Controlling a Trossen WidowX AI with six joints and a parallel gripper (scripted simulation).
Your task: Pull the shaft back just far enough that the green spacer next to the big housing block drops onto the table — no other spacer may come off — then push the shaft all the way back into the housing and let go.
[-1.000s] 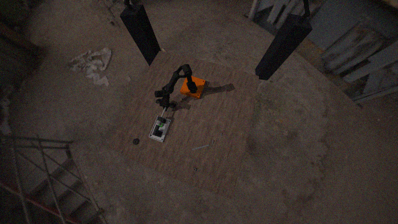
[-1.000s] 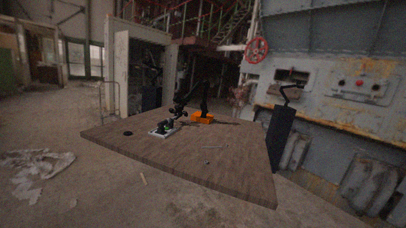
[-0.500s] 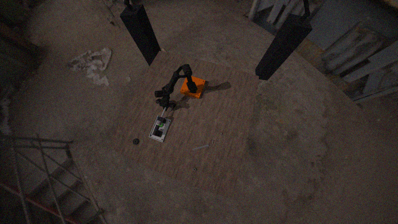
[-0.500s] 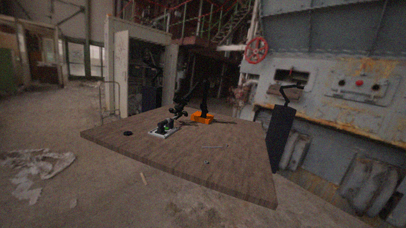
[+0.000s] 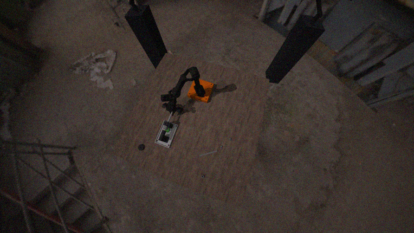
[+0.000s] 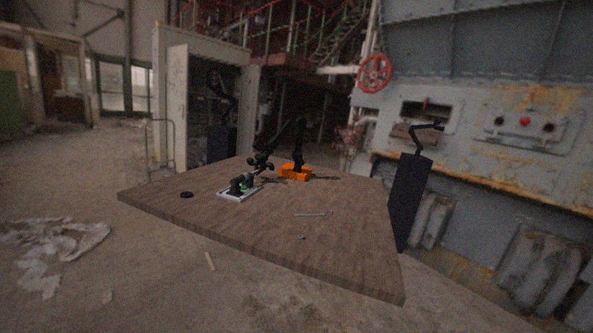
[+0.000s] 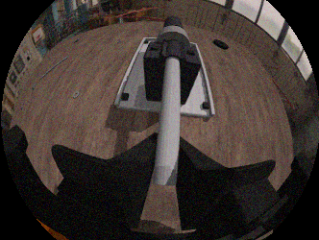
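My gripper tip is now 50 mm short of the shaft, 20 mm below it and 10 mm to the left of it. Also, from my gripper tip: spacer: 130 mm ahead, 40 mm below, 30 mm to the right; nut: 490 mm ahead, 350 mm to the left, 50 mm below; black disc: 330 mm ahead, 260 mm to the right, 50 mm below.
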